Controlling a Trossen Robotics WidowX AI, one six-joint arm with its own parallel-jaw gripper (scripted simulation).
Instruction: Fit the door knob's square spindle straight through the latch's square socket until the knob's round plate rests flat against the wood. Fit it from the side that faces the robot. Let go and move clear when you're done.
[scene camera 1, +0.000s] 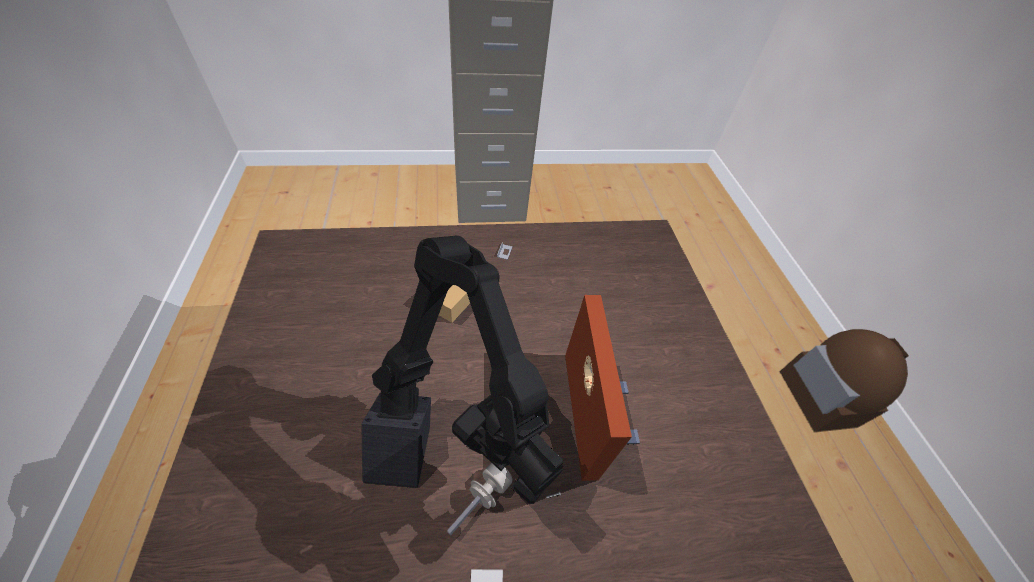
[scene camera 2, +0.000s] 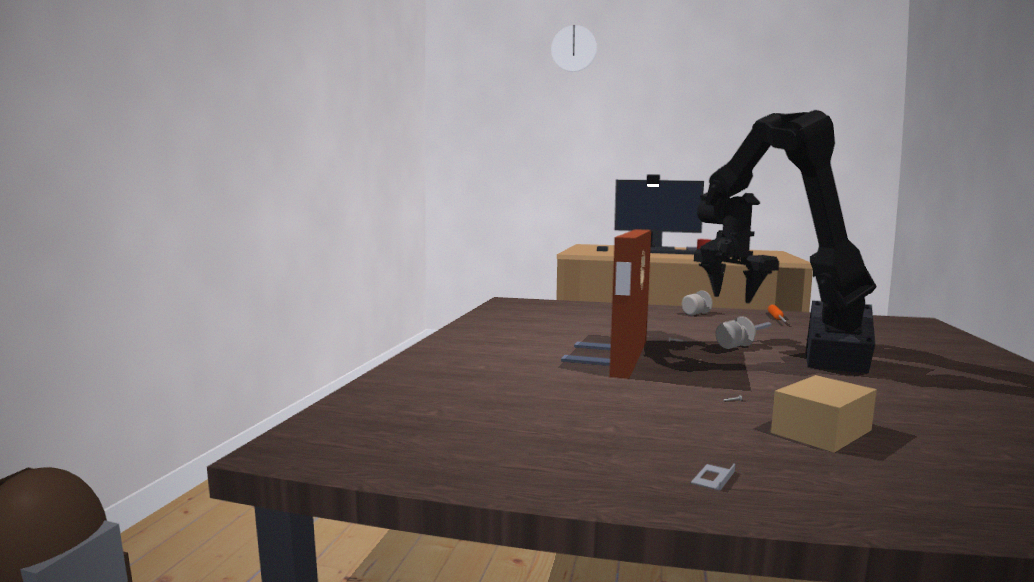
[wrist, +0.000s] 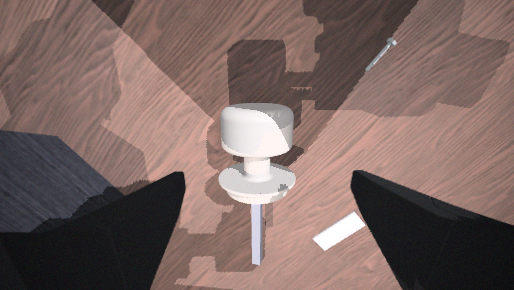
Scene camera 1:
my gripper: 499, 467
tan box: 456, 300
wooden door slab: 602, 429
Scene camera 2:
my gripper: 731, 299
tan box: 829, 414
wooden door slab: 629, 313
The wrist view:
my gripper: 269, 179
white card: 351, 223
